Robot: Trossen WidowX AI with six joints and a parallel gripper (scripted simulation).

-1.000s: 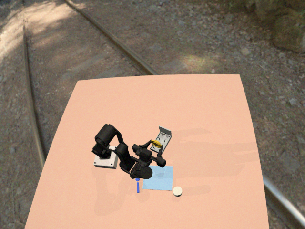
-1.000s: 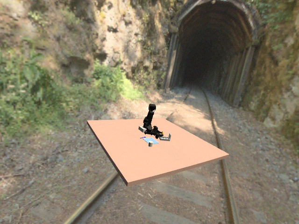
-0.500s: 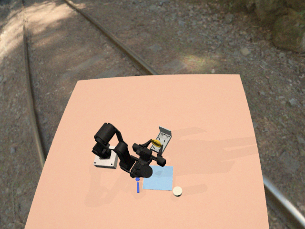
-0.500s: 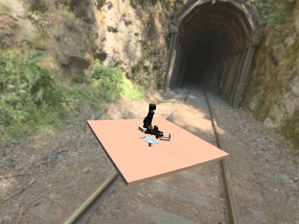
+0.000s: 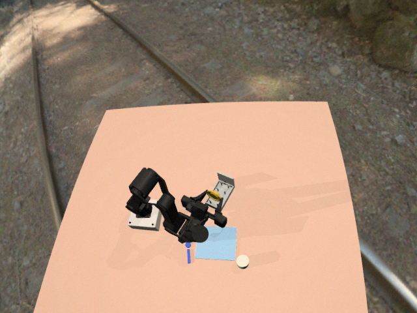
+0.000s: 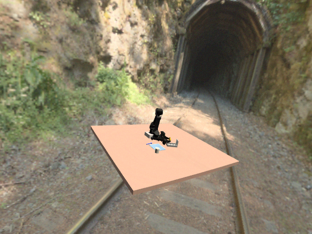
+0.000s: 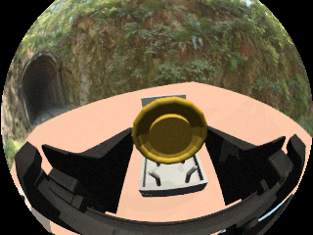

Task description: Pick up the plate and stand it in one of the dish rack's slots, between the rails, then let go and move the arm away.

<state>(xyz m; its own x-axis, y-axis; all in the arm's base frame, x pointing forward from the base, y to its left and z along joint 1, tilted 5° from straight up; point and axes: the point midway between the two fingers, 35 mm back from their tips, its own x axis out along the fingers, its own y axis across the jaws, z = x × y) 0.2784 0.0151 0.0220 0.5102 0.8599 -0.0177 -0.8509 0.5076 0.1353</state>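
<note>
Now: the yellow plate 10 mm to the right of my gripper tip. The rest, counted from my gripper tip: dish rack: 10 mm ahead, 20 mm to the left, 50 mm below; then blue spoon: 110 mm behind, 200 mm to the right, 70 mm below; then light blue mat: 10 mm behind, 180 mm to the right, 70 mm below.
</note>
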